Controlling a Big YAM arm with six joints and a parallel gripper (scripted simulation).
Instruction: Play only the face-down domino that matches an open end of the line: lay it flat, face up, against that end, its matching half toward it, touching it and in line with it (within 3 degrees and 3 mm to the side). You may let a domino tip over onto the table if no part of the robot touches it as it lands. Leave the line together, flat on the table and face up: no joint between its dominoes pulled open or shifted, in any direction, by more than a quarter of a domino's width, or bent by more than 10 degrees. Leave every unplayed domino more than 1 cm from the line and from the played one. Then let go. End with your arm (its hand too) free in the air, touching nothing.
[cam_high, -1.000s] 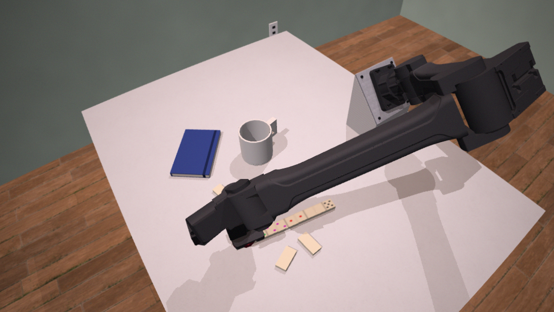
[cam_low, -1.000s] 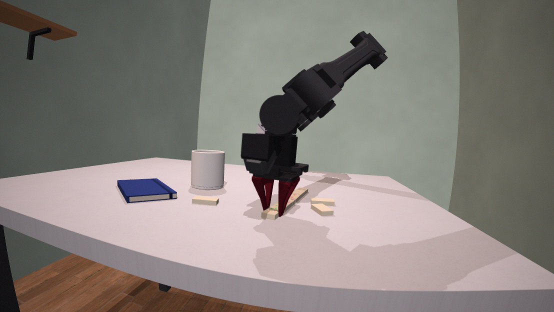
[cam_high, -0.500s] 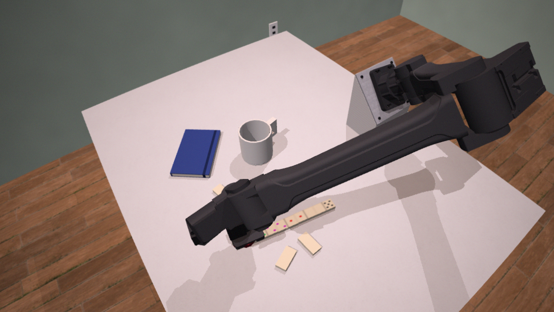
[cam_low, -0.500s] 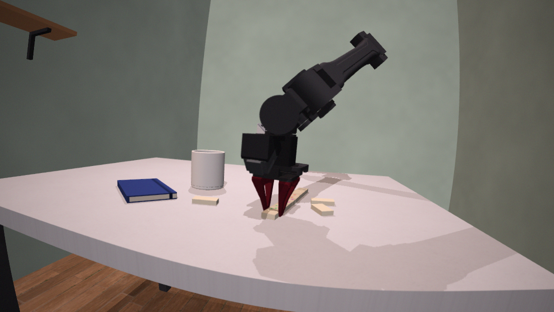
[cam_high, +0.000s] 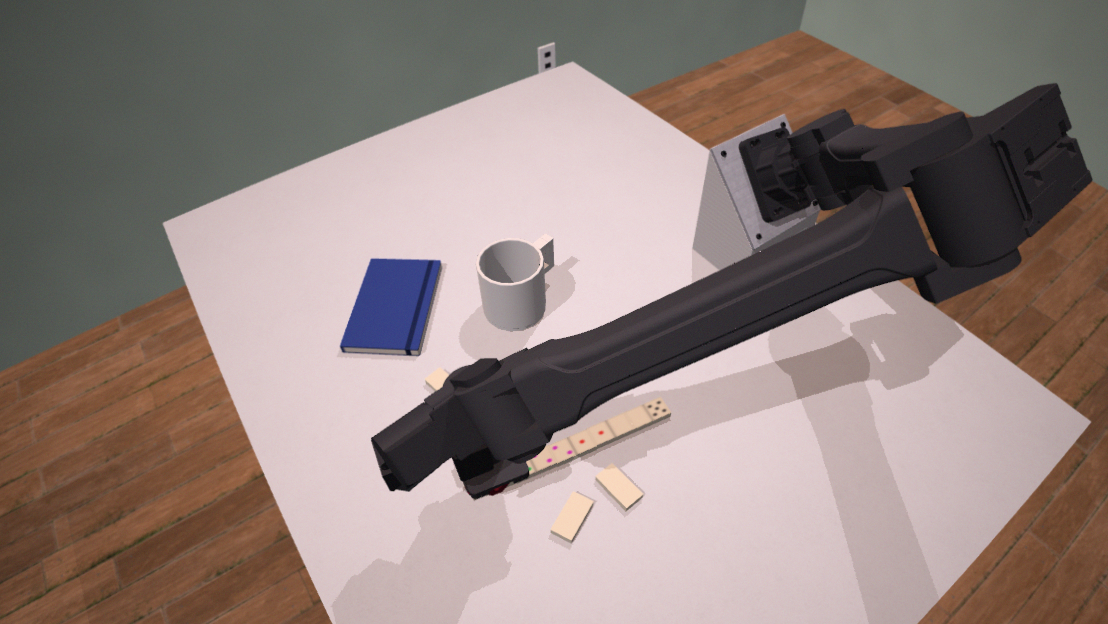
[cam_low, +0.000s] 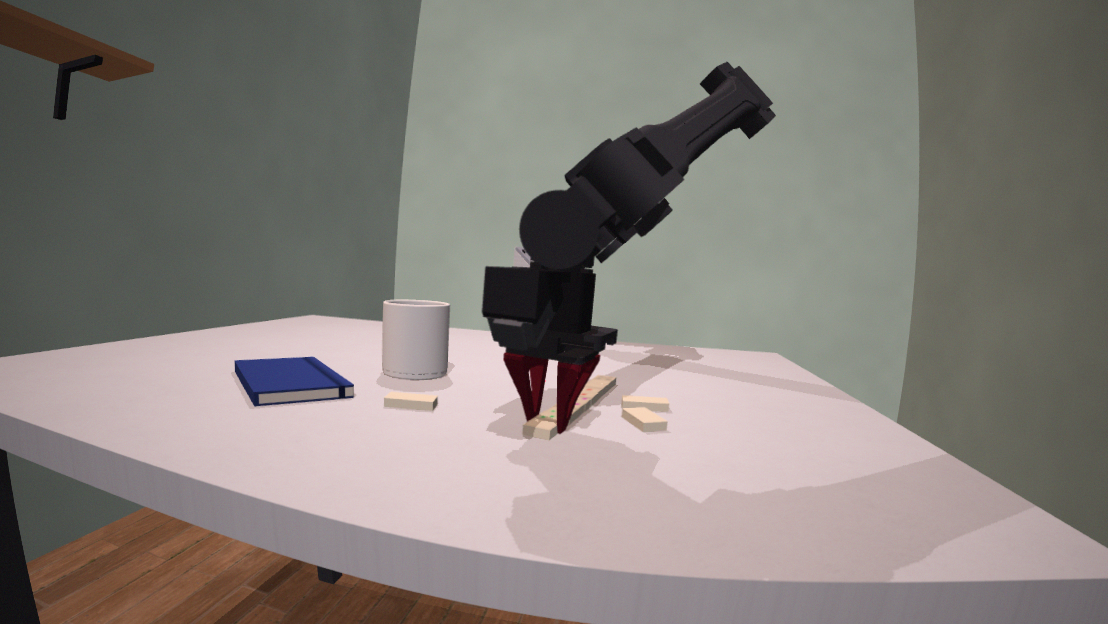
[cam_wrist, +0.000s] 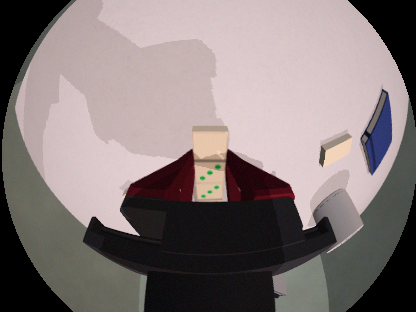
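Now: the domino right at my hand. The rest, counted from my hand: white mug 230 mm to the right, 160 mm behind, 30 mm above; blue notebook 320 mm to the right, 10 mm behind.
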